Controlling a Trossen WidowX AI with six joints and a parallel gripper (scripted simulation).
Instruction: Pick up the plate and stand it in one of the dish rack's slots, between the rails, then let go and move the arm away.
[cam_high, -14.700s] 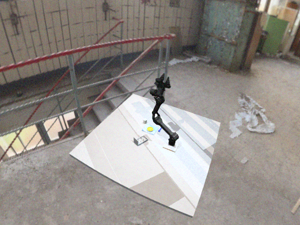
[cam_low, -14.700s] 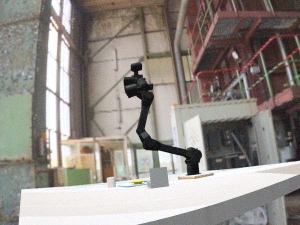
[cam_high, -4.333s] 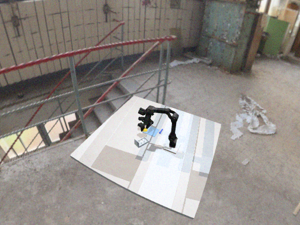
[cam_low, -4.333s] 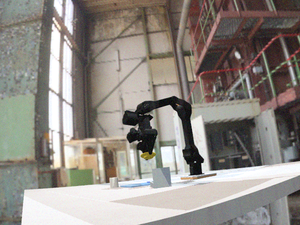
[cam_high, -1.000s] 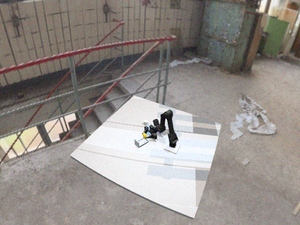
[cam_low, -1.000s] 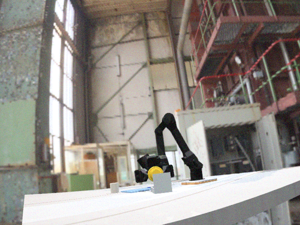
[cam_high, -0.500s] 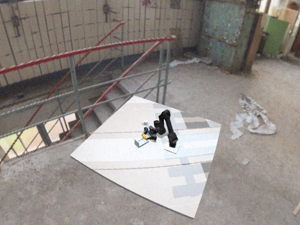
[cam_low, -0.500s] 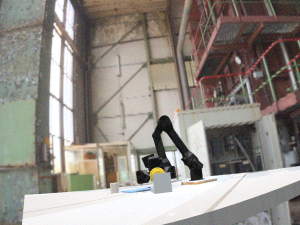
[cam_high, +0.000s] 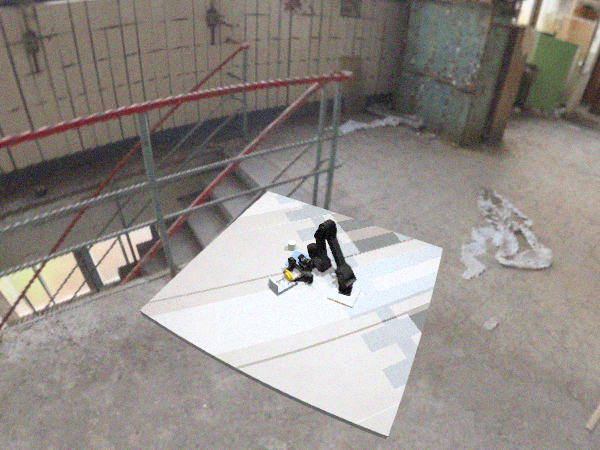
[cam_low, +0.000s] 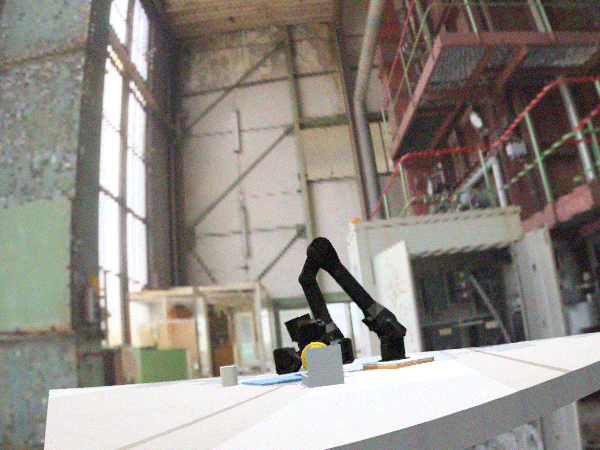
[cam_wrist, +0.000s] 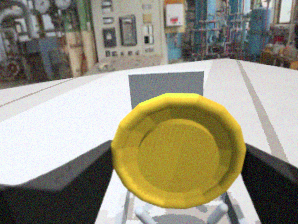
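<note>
Right now my gripper tip is 10 mm to the left of the yellow plate. Round my gripper tip: pale cylinder: 280 mm to the right, 70 mm ahead, 30 mm below; then grey dish rack: 30 mm below, 20 mm to the left, 10 mm ahead; then blue mat: 190 mm to the right, 50 mm below, 20 mm behind.
</note>
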